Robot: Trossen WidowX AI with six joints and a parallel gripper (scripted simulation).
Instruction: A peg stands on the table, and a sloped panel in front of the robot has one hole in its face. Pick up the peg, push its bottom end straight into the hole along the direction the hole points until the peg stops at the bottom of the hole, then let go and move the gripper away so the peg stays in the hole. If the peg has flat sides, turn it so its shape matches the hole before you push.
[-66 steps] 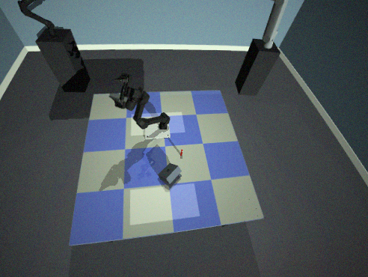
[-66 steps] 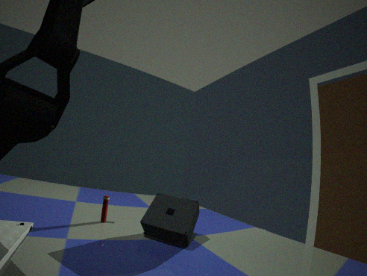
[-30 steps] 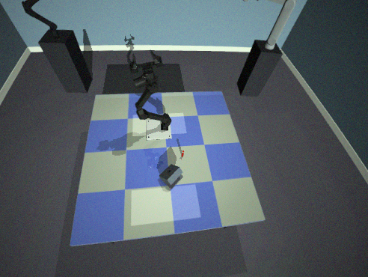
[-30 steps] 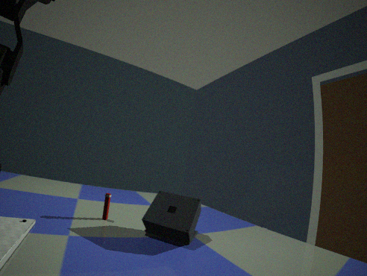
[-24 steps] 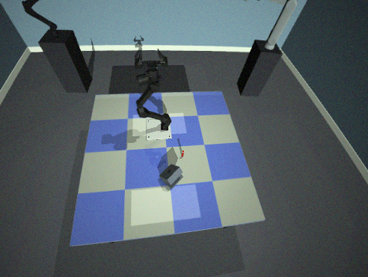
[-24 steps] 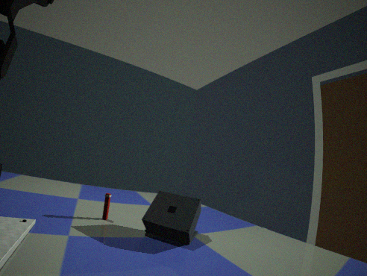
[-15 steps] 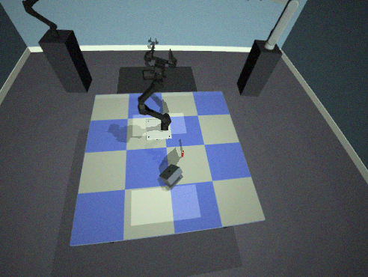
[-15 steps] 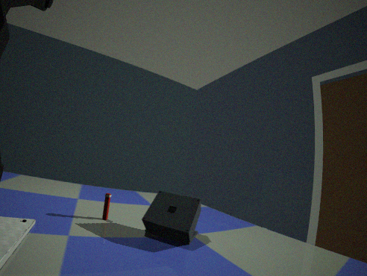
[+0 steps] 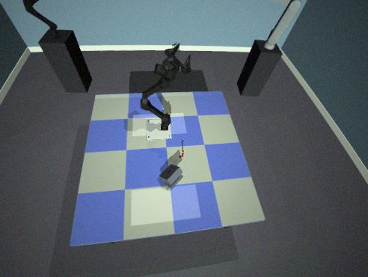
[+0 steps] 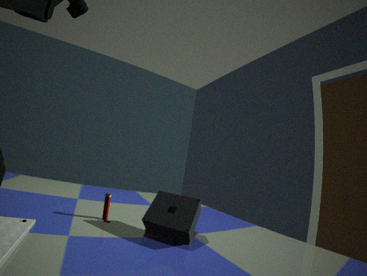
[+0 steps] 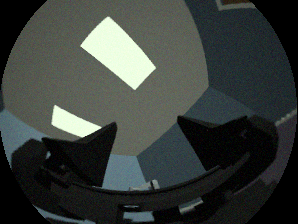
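Now: gripper tip 300 mm short of the red peg, 40 mm to the right of it and 680 mm above it. Also, from my gripper tip: dark sloped panel block 480 mm ahead, 50 mm to the right, 680 mm below.
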